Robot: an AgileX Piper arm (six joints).
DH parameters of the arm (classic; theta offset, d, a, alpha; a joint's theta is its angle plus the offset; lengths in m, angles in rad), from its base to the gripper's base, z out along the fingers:
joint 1: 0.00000 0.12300 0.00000 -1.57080
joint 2: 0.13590 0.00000 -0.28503 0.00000
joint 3: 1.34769 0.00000 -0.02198 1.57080
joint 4: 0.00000 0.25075 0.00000 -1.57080
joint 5: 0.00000 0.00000 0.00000 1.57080
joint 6: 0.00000 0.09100 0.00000 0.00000
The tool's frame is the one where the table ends.
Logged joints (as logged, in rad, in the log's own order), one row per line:
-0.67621, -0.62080, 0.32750, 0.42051, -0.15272, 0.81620
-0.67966, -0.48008, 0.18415, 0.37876, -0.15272, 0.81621
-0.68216, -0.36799, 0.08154, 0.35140, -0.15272, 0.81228
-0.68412, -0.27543, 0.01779, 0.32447, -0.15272, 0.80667
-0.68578, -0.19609, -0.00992, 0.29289, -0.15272, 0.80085
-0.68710, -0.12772, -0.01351, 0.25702, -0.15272, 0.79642
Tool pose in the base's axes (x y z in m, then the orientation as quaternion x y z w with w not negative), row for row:
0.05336, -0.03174, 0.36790, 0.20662, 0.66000, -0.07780, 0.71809
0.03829, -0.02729, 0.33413, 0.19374, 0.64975, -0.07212, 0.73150
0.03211, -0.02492, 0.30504, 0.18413, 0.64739, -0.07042, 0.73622
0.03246, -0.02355, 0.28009, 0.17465, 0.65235, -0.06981, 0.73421
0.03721, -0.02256, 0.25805, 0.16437, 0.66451, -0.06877, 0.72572
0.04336, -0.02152, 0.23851, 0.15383, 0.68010, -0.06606, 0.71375
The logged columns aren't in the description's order. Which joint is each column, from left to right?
Columns, left to right: joint 4, joint 3, joint 2, joint 5, joint 1, joint 6.
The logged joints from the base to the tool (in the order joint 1, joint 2, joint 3, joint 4, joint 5, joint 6), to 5 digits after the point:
-0.15272, 0.32750, -0.62080, -0.67621, 0.42051, 0.81620
-0.15272, 0.18415, -0.48008, -0.67966, 0.37876, 0.81621
-0.15272, 0.08154, -0.36799, -0.68216, 0.35140, 0.81228
-0.15272, 0.01779, -0.27543, -0.68412, 0.32447, 0.80667
-0.15272, -0.00992, -0.19609, -0.68578, 0.29289, 0.80085
-0.15272, -0.01351, -0.12772, -0.68710, 0.25702, 0.79642

